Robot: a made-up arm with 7 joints. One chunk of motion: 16 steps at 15 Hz.
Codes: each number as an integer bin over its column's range. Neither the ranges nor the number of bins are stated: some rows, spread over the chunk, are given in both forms.
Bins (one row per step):
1: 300 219 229 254 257 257
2: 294 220 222 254 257 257
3: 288 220 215 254 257 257
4: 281 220 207 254 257 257
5: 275 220 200 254 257 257
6: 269 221 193 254 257 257
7: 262 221 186 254 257 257
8: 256 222 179 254 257 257
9: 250 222 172 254 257 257
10: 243 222 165 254 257 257
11: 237 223 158 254 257 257
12: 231 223 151 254 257 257
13: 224 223 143 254 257 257
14: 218 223 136 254 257 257
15: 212 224 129 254 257 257
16: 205 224 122 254 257 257
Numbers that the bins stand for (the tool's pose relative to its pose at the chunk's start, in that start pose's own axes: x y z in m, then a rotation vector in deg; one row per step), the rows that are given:
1: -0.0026 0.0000 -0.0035 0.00 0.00 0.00
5: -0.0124 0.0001 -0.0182 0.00 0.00 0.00
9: -0.0222 0.0004 -0.0325 0.00 0.00 0.00
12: -0.0296 0.0005 -0.0432 0.00 0.00 0.00
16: -0.0398 0.0007 -0.0579 0.00 0.00 0.00
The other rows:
2: -0.0049 0.0001 -0.0070 0.00 0.00 0.00
3: -0.0073 0.0001 -0.0106 0.00 0.00 0.00
4: -0.0100 0.0001 -0.0147 0.00 0.00 0.00
6: -0.0147 0.0003 -0.0218 0.00 0.00 0.00
7: -0.0175 0.0003 -0.0254 0.00 0.00 0.00
8: -0.0198 0.0004 -0.0289 0.00 0.00 0.00
10: -0.0249 0.0004 -0.0360 0.00 0.00 0.00
11: -0.0272 0.0005 -0.0396 0.00 0.00 0.00
13: -0.0323 0.0005 -0.0472 0.00 0.00 0.00
14: -0.0347 0.0005 -0.0508 0.00 0.00 0.00
15: -0.0370 0.0007 -0.0544 0.00 0.00 0.00

